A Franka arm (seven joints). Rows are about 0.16 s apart.
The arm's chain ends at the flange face. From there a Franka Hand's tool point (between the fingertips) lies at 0.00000 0.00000 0.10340 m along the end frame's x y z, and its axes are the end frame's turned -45 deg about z.
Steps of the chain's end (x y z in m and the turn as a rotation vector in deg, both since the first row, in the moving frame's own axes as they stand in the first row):
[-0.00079, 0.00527, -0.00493, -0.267, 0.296, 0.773]
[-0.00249, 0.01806, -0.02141, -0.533, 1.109, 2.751]
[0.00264, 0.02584, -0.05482, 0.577, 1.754, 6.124]
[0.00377, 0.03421, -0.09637, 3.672, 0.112, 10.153]
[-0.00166, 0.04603, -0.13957, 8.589, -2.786, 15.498]
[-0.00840, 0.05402, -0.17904, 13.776, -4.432, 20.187]
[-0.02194, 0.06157, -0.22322, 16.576, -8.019, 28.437]
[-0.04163, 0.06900, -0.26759, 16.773, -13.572, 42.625]
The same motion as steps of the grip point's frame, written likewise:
[-0.00425, 0.00389, -0.00493, -0.398, 0.021, 0.773]
[-0.01385, 0.01312, -0.02143, -1.161, 0.407, 2.751]
[-0.01352, 0.02180, -0.05487, -0.832, 1.648, 6.124]
[-0.01632, 0.02277, -0.09658, 2.517, 2.676, 10.153]
[-0.02449, 0.01809, -0.14084, 8.043, 4.103, 15.498]
[-0.02855, 0.01181, -0.18229, 12.875, 6.607, 20.187]
[-0.04119, 0.00107, -0.22841, 17.391, 6.051, 28.437]
[-0.06101, -0.01360, -0.27451, 21.457, 2.263, 42.625]

